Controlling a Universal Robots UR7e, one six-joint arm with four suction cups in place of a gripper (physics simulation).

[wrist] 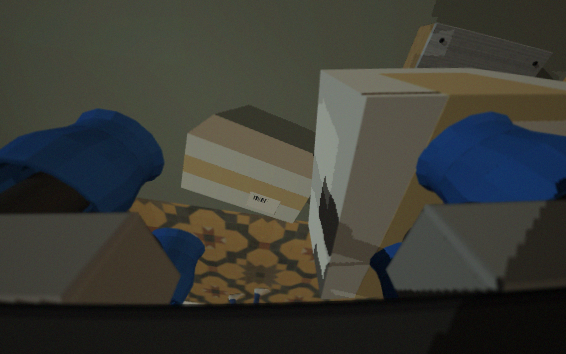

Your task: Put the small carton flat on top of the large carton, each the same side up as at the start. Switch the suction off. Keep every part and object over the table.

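Frame: origin at the arm's base, x left, y back, z up, level; millimetres.
Seen in the pictures: hand, its tool point: (282, 204).
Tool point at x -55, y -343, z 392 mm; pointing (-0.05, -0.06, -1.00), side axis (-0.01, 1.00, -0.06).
Offsets run from my tool point to a thing's top centre.
The small carton @[dx +15, dy +76, dz +14 mm] (395, 145), white and grey with a wide orange band, fills the right of the wrist view, close to the camera. My suction gripper (290, 215) shows as blue cups at the left and right. It is shut on the small carton, whose near end lies by the right cups; the contact itself is hidden. The large carton @[dx +192, dy -102, dz -289 mm] (242, 165), with white, orange and brownish stripes and a barcode label, is farther off near the middle. The small carton hides its right end. The two cartons overlap in the view; I cannot tell the gap between them.
A grey board-like object (482, 52) with an orange side and dark holes shows at the upper right, behind the small carton. An orange patterned surface (260, 255) shows at the lower middle. Two small white-tipped blue pieces stick up at the bottom edge.
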